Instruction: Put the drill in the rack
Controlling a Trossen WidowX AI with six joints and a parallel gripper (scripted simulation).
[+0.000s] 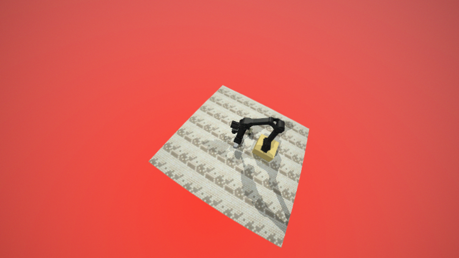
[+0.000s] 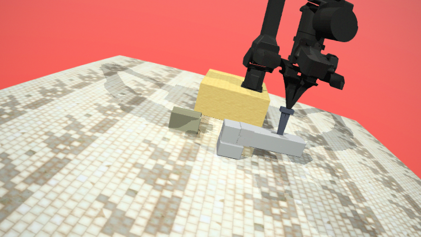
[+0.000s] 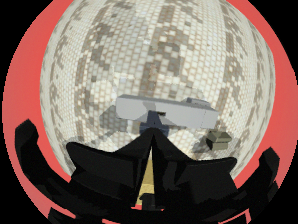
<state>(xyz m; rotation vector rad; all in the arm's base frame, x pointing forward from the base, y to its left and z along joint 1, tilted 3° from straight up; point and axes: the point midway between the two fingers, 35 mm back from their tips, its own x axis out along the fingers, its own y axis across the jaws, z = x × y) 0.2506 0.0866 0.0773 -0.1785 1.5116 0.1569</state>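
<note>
Right now my gripper tip is 30 mm above the dark key. From my gripper tip the other things lie so: grey housing 90 mm below, 30 mm to the right, 10 mm ahead; then rack 210 mm to the right, 110 mm below, 30 mm behind; then drill 80 mm below, 50 mm to the right, 10 mm ahead.
</note>
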